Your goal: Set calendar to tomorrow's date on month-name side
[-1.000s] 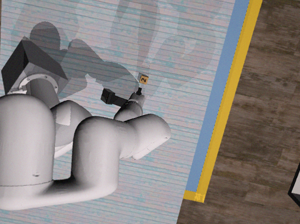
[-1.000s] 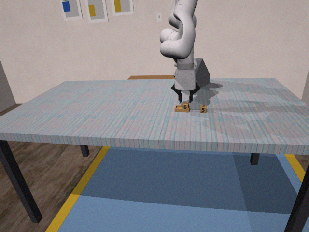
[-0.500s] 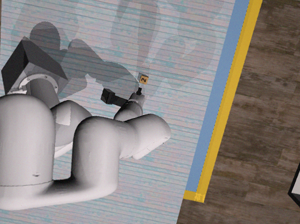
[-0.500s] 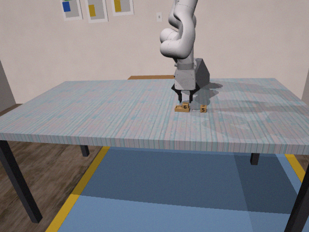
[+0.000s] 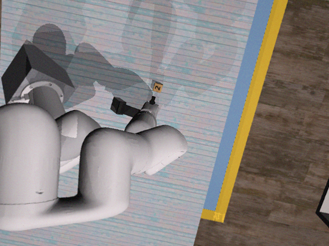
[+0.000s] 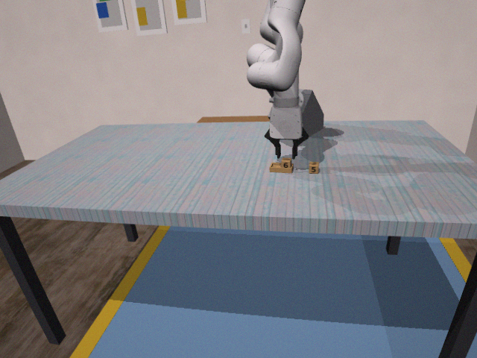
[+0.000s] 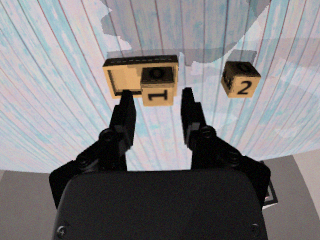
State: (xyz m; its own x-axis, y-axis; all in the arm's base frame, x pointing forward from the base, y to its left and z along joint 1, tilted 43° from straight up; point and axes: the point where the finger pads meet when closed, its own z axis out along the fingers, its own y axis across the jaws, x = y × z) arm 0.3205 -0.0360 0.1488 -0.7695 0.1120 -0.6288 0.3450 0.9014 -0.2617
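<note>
The wooden digit cube is 4 cm below my hand. Also, from my hand: wooden calendar tray (6 cm below, 1 cm to the right, 1 cm behind).
</note>
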